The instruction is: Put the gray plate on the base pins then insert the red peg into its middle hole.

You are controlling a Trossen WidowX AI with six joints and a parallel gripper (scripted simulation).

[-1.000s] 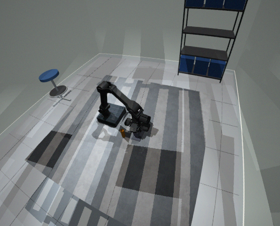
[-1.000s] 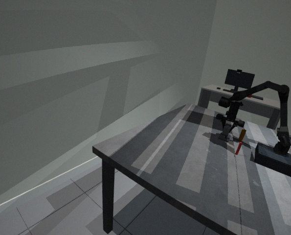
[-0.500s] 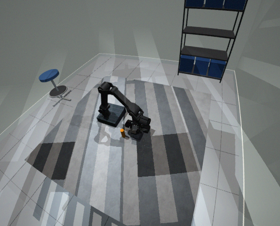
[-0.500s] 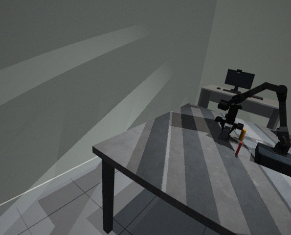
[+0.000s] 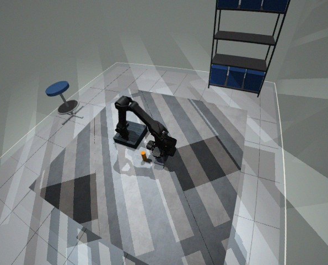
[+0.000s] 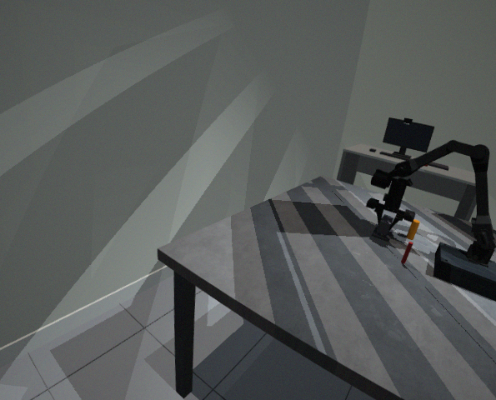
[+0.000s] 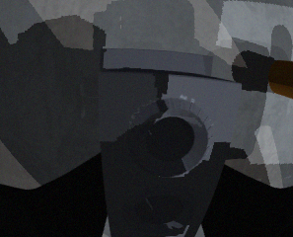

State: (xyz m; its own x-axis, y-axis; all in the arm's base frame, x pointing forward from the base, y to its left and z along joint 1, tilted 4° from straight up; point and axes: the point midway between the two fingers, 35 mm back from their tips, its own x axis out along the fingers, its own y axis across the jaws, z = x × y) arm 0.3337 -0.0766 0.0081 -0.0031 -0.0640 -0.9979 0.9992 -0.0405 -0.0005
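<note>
Now: gripper tip 2 cm above the base. The rest, counted from my gripper tip: red peg 10 cm behind, 19 cm to the left, 2 cm above; then gray plate 3 cm above; then orange cylinder 11 cm behind, 5 cm to the right, 2 cm above.
</note>
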